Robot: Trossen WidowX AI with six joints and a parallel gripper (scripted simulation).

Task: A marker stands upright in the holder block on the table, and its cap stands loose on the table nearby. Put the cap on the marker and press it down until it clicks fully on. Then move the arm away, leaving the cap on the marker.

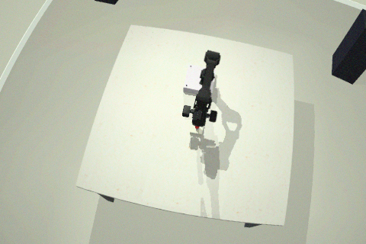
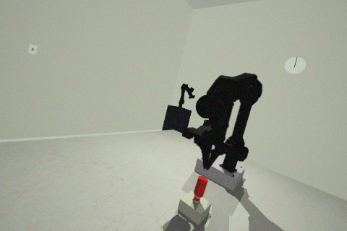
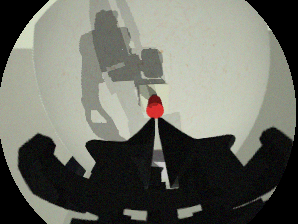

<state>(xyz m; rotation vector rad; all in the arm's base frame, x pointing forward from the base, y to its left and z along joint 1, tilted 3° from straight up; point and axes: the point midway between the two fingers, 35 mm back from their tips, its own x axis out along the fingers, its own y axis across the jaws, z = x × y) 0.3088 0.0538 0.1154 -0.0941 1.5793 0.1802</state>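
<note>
My gripper tip is 50 mm above the red cap. From my gripper tip the other things lie so: pale holder block (120 mm below).
</note>
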